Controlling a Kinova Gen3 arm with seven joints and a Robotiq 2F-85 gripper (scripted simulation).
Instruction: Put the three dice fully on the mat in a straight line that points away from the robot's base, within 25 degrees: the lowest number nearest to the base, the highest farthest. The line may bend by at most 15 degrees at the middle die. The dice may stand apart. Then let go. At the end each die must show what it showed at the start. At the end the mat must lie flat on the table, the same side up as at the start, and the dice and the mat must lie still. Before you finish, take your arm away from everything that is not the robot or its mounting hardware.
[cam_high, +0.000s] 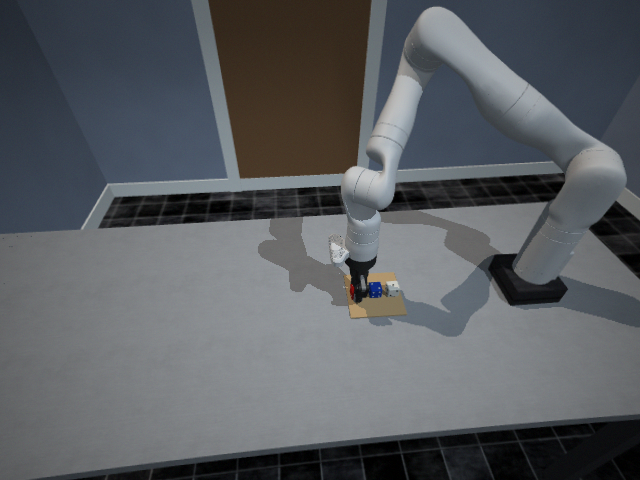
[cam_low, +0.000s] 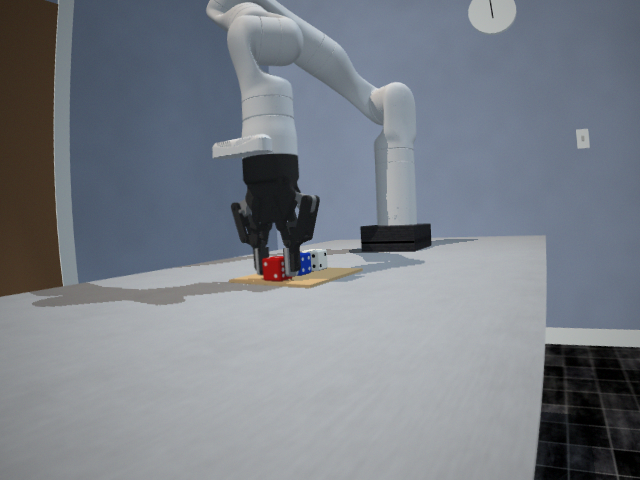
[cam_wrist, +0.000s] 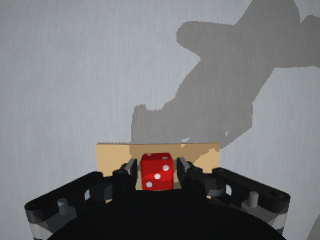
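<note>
The red die lies 10 mm below my hand. Also, from my hand: white die (90 mm behind, 10 mm to the right, 10 mm below); then tan mat (50 mm behind, 20 mm below); then blue die (50 mm behind, 10 mm below).
</note>
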